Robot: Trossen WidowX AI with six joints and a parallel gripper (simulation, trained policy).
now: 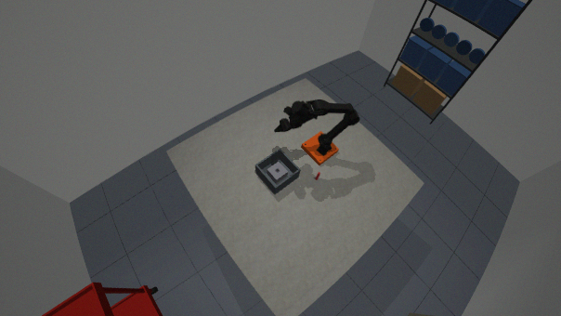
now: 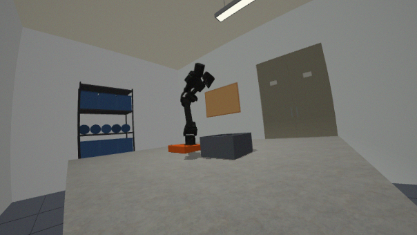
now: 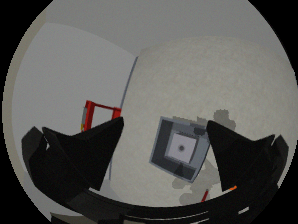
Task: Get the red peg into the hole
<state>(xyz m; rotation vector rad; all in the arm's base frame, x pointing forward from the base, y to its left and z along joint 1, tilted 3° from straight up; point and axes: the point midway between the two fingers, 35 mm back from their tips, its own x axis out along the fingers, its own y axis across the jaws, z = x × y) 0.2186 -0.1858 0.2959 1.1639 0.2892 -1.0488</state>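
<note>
Right now my gripper tip is 6 cm past the red peg, 28 cm to the right of it and 27 cm above it. From my gripper tip the other things lie so: grey box (8 cm ahead, 7 cm to the left, 28 cm below).
</note>
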